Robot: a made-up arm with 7 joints.
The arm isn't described. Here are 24 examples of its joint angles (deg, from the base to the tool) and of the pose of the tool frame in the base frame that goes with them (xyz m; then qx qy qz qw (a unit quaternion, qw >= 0)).
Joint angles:
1: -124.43 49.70 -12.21 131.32 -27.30 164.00 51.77
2: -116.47 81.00 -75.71 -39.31 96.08 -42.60 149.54
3: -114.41 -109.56 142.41 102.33 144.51 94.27 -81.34
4: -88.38 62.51 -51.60 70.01 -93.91 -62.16 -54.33
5: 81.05 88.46 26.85 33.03 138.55 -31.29 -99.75
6: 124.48 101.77 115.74 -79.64 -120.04 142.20 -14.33
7: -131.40 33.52 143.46 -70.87 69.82 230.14 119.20
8: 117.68 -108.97 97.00 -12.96 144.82 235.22 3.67
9: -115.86 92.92 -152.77 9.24 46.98 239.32 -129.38
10: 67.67 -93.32 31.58 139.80 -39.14 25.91 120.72
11: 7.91 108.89 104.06 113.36 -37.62 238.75 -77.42
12: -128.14 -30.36 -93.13 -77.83 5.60 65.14 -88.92
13: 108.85 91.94 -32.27 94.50 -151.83 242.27 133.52
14: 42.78 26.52 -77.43 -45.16 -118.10 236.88 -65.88
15: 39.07 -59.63 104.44 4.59 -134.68 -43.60 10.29
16: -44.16 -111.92 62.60 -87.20 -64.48 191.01 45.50
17: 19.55 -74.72 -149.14 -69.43 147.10 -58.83 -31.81
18: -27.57 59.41 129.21 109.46 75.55 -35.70 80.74
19: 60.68 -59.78 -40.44 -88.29 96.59 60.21 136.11
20: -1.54 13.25 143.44 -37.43 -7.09 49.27 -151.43
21: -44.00 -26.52 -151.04 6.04 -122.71 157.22 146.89
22: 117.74 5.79 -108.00 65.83 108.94 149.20 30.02
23: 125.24 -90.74 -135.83 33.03 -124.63 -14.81 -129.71
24: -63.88 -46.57 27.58 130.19 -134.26 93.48 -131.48
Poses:
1: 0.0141 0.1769 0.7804 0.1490 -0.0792 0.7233 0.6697
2: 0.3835 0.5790 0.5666 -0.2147 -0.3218 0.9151 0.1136
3: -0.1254 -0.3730 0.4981 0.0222 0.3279 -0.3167 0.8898
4: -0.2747 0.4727 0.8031 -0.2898 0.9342 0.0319 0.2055
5: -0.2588 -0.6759 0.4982 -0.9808 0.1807 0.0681 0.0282
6: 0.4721 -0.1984 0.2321 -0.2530 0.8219 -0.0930 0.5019
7: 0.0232 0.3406 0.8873 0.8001 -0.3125 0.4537 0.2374
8: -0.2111 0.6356 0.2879 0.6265 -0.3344 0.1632 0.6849
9: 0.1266 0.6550 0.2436 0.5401 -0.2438 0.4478 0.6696
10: -0.0089 0.2729 0.1236 0.6725 0.2585 -0.0649 0.6905
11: -0.3719 0.1130 0.2119 0.8231 -0.1111 -0.2535 0.4959
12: 0.0125 -0.3100 0.7581 0.0723 0.5071 -0.7065 0.4883
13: 0.2825 -0.4747 0.6094 -0.0182 -0.9065 -0.0602 0.4175
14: -0.2567 -0.0657 0.8508 -0.5304 0.5085 -0.4735 0.4857
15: 0.5571 0.3015 0.8000 0.9624 0.1138 0.0125 0.2464
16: 0.1635 -0.4128 0.3119 -0.0367 0.2993 0.7568 0.5799
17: 0.5697 0.1321 0.2365 0.4260 0.4614 -0.7703 0.1113
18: -0.2941 0.2762 0.3024 0.7610 -0.1193 -0.2729 0.5763
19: 0.0715 0.3705 0.7921 -0.5391 -0.2640 0.5804 0.5502
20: 0.0013 -0.1843 1.0435 -0.1172 0.0360 0.9832 0.1354
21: 0.1278 -0.3614 0.9262 0.4586 -0.3464 -0.0425 0.8172
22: 0.2999 0.0672 0.8448 0.1087 0.7473 -0.3875 0.5287
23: -0.2698 0.7429 0.4011 0.4896 -0.4460 -0.2246 0.7148
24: 0.3034 -0.1985 0.4791 -0.3436 0.9186 0.0479 0.1894
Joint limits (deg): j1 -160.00..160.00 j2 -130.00..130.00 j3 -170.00..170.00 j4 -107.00..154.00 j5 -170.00..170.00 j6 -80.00..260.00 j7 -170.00..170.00
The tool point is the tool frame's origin. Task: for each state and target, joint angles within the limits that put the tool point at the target. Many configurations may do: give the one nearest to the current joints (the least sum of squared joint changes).
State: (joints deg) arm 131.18 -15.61 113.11 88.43 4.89 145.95 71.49
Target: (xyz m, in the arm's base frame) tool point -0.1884 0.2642 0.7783
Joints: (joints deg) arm 96.53 -41.77 107.44 91.32 8.38 152.84 71.49
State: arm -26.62 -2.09 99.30 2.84 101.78 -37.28 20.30
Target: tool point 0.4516 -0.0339 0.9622
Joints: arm -17.46 -44.74 86.27 15.76 96.09 -35.42 20.30
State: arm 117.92 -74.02 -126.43 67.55 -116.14 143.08 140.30
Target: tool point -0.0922 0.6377 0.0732
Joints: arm 120.68 -111.10 -117.39 41.52 -106.48 119.59 140.30
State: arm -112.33 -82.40 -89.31 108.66 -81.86 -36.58 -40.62
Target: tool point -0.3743 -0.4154 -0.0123
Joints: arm -93.97 -115.14 -64.57 84.97 -90.57 -30.81 -40.62
